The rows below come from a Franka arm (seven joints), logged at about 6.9 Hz.
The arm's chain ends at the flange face. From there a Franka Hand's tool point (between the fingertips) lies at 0.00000 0.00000 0.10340 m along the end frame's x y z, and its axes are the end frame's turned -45 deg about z.
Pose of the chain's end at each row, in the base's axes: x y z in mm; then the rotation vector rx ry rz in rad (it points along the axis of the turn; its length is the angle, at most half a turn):
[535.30 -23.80 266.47 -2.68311 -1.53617 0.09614]
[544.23 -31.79 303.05 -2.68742 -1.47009 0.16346]
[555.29 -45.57 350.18 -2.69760 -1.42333 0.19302]
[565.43 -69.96 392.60 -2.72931 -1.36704 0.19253]
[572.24 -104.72 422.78 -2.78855 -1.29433 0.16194]
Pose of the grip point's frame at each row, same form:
[527.25 -22.66 163.39 -1.87926 -2.43083 0.05982]
[530.93 -30.37 200.52 -1.89979 -2.36116 0.10641]
[539.67 -43.85 247.98 -1.92304 -2.31775 0.12673]
[550.00 -68.12 290.37 -1.97320 -2.27833 0.12764]
[559.66 -103.39 320.16 -2.05846 -2.23847 0.11125]

